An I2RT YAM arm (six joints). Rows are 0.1 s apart.
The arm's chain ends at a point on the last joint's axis. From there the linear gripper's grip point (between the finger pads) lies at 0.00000 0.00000 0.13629 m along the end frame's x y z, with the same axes.
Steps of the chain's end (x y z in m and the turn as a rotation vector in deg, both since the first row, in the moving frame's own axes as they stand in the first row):
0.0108 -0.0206 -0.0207 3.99 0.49 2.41
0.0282 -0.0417 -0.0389 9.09 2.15 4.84
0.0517 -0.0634 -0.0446 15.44 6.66 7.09
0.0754 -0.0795 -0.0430 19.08 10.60 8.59
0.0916 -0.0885 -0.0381 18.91 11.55 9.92
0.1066 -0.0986 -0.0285 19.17 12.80 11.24
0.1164 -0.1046 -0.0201 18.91 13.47 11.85
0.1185 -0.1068 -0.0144 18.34 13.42 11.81
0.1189 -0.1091 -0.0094 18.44 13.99 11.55
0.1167 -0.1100 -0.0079 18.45 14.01 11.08
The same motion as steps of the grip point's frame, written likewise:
0.0122 -0.0301 -0.0210 3.99 0.49 2.41
0.0342 -0.0630 -0.0407 9.09 2.15 4.84
0.0695 -0.0985 -0.0504 15.44 6.66 7.09
0.1033 -0.1218 -0.0528 19.08 10.60 8.59
0.1221 -0.1298 -0.0481 18.91 11.55 9.92
0.1404 -0.1398 -0.0393 19.17 12.80 11.24
0.1519 -0.1448 -0.0311 18.91 13.47 11.85
0.1538 -0.1458 -0.0249 18.34 13.42 11.81
0.1554 -0.1482 -0.0203 18.44 13.99 11.55
0.1531 -0.1493 -0.0189 18.45 14.01 11.08

